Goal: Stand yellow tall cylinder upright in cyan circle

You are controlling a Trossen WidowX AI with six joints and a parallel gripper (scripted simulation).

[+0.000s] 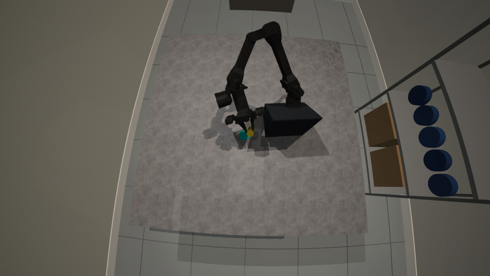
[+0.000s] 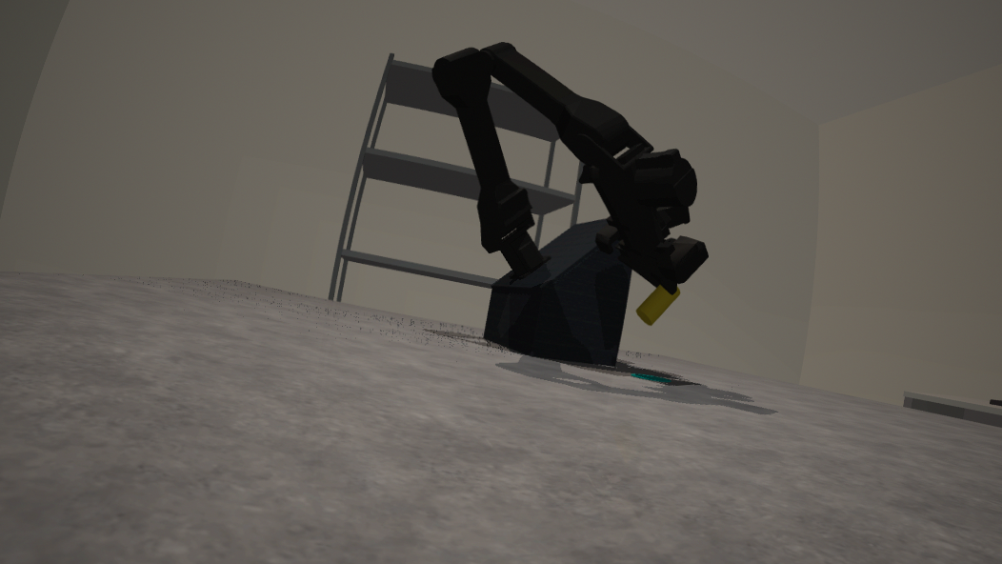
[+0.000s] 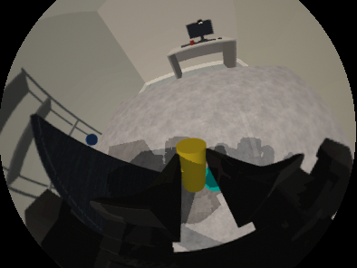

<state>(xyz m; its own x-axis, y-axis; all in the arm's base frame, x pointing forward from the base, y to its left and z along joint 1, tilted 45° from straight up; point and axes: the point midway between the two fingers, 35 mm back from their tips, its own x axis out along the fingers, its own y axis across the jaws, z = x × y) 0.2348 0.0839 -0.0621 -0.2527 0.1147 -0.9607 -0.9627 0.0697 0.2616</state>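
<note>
Now: gripper tip 30 mm short of the cyan circle, 20 mm to the left of it and 130 mm above it. The rest, counted from my gripper tip: yellow tall cylinder: 10 mm to the right, 20 mm below.
</note>
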